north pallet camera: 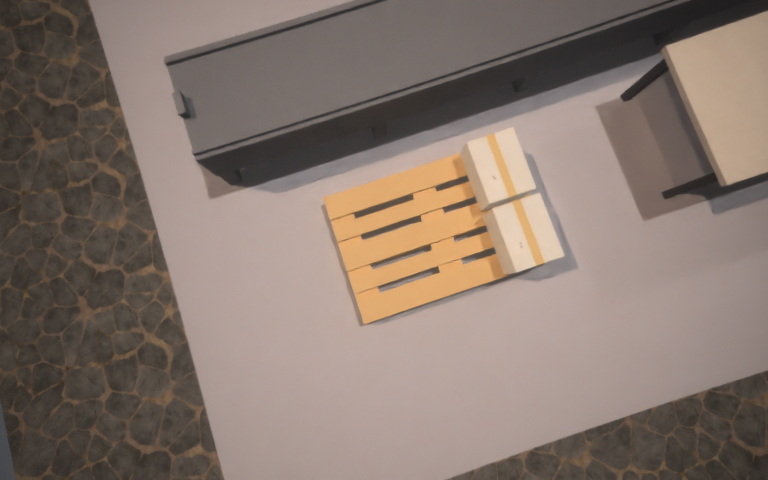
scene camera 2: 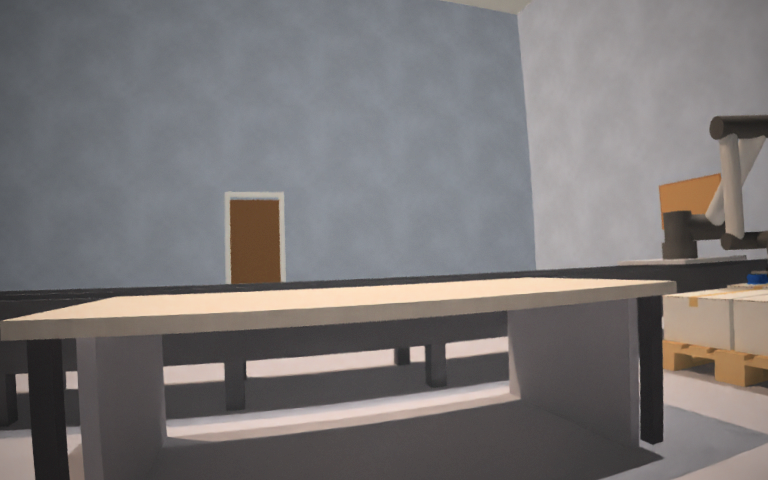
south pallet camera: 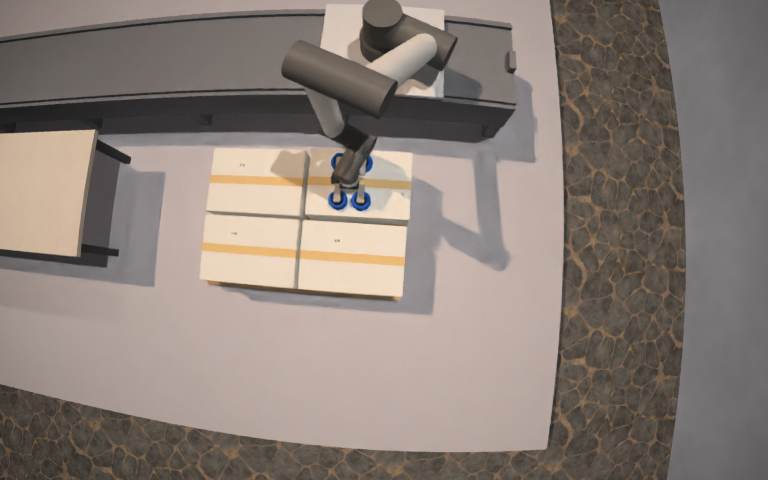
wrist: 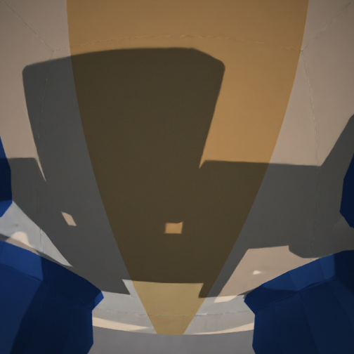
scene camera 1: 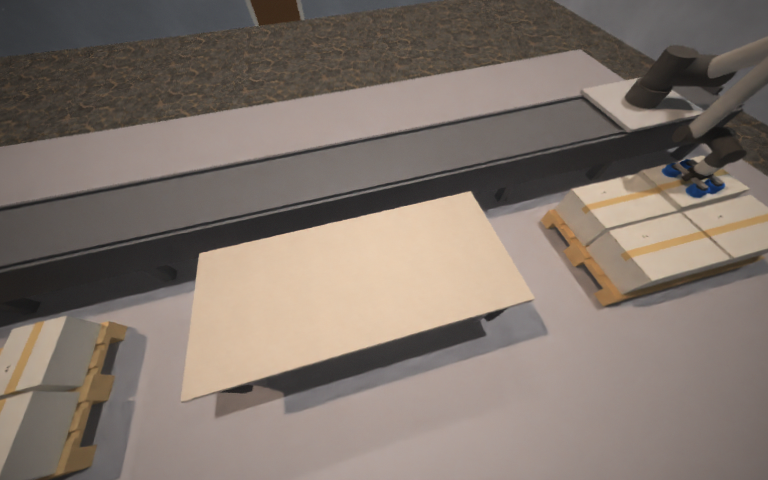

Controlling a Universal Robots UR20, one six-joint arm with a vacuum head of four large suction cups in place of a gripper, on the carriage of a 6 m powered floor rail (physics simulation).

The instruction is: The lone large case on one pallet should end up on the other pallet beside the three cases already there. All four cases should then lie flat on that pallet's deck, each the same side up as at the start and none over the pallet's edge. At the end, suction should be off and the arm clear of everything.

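Pixels of known places: hand, tool point: [scene camera 1: 685,182]; arm's base, link origin: [scene camera 2: 680,258] [south pallet camera: 382,46] [scene camera 1: 641,100].
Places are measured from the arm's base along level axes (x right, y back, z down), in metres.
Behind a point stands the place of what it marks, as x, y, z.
My suction head [scene camera 1: 693,176] {0.121, -0.770, 0.184} [scene camera 2: 757,277] [south pallet camera: 349,183] {0.121, -0.770, 0.184} [wrist: 175,240] has its four blue cups down on the top of a large white taped case [scene camera 1: 730,183] {-0.128, -0.877, 0.161} [south pallet camera: 390,166] {-0.088, -0.669, 0.159} [wrist: 260,100]. This case is in the rail-side, far right corner of the south pallet [scene camera 1: 608,297] {1.006, -1.348, 0.480} [scene camera 2: 730,365] {1.004, -0.991, 0.485} [south pallet camera: 305,292] {0.369, -1.386, 0.425} in the south pallet view. Three like cases, one left of it [south pallet camera: 254,198] {0.662, -0.881, 0.180}, one diagonal [south pallet camera: 249,268] {0.655, -1.273, 0.180} and one in front [south pallet camera: 351,277] {0.084, -1.281, 0.180}, lie flat there with narrow gaps. The case under the cups is upright and nearly level with them; its underside is hidden.
The north pallet [scene camera 1: 96,387] {4.372, -1.004, 0.466} [north pallet camera: 373,302] {5.484, -1.297, 0.426} carries two white cases [north pallet camera: 498,169] {4.580, -0.817, 0.204} [north pallet camera: 523,232] {4.580, -1.197, 0.188} at one end; its other slats are bare. A table [scene camera 1: 351,294] {2.725, -1.011, 0.040} [scene camera 2: 339,294] {2.793, -0.903, 0.040} [north pallet camera: 730,96] {3.374, -0.870, 0.040} [south pallet camera: 39,192] {2.162, -0.912, 0.040} stands between the pallets. The rail [scene camera 1: 339,164] [north pallet camera: 339,67] [south pallet camera: 169,56] runs alongside.
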